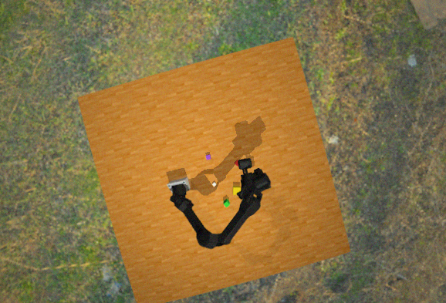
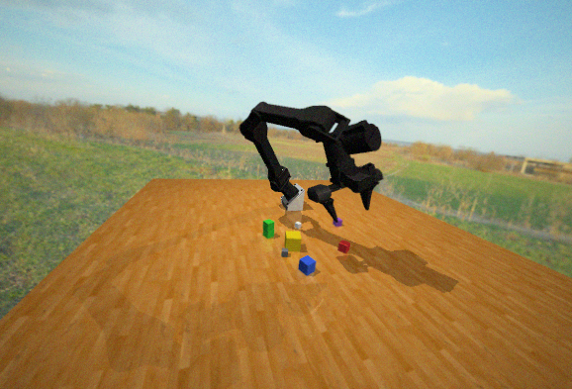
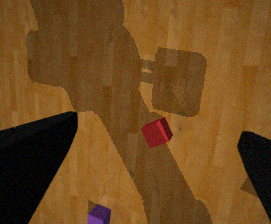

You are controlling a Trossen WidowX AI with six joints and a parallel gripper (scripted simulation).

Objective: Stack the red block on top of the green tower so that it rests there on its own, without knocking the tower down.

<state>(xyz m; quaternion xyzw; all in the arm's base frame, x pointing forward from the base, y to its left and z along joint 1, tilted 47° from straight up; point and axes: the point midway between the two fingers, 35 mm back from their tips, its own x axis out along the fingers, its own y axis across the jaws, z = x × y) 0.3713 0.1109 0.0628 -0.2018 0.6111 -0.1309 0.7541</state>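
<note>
My gripper tip is 120 mm above the red block, 40 mm past it and 20 mm to the right of it. Round my gripper tip: yellow block: 130 mm to the right, 110 mm below, 80 mm behind; then blue block: 120 mm to the right, 120 mm below, 20 mm ahead; then small grey block: 160 mm to the right, 120 mm below, 40 mm behind.
</note>
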